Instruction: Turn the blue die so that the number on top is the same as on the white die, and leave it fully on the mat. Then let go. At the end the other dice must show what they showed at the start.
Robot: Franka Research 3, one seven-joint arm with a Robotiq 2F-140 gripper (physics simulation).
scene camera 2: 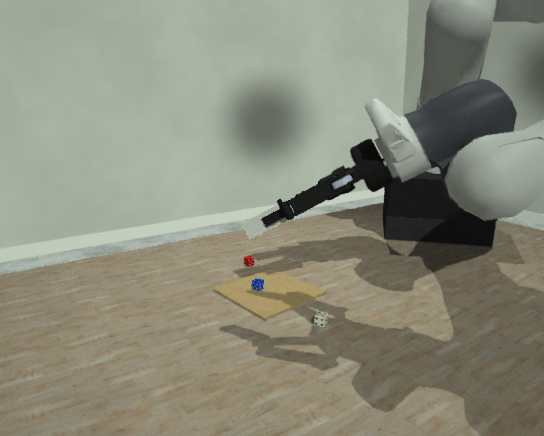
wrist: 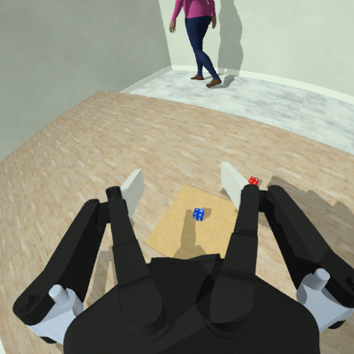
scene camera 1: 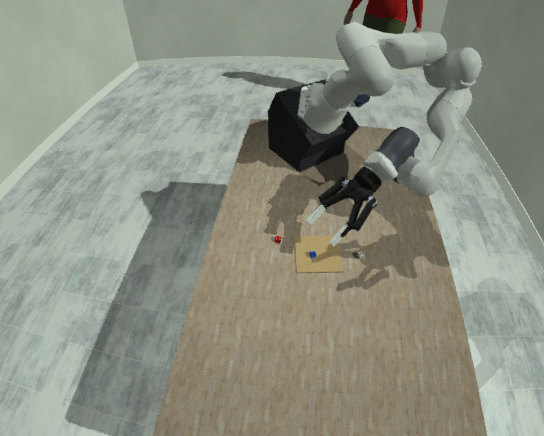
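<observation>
The blue die (scene camera 1: 312, 254) (scene camera 2: 257, 284) (wrist: 198, 214) rests on the tan mat (scene camera 1: 327, 266) (scene camera 2: 265, 307) (wrist: 170, 227), inside its edges. Its pips are too small to count surely. The white die (scene camera 1: 360, 255) (scene camera 2: 320, 319) lies off the mat, to its right in scene camera 1; its top number is not clear. The red die (scene camera 1: 278, 239) (scene camera 2: 249, 260) (wrist: 253, 181) lies off the mat on the opposite side. My gripper (scene camera 1: 321, 232) (scene camera 2: 254, 229) (wrist: 181, 175) is open and empty, tilted, with its fingertips well above the mat and apart from the blue die.
The black robot base (scene camera 1: 305, 135) (scene camera 2: 437, 212) stands behind the mat on the wood-patterned surface (scene camera 1: 320, 350). A person in red (scene camera 1: 385, 15) stands behind the base. Another person (wrist: 197, 35) stands near the far wall. Shadows of the arm fall across the mat and around the white die.
</observation>
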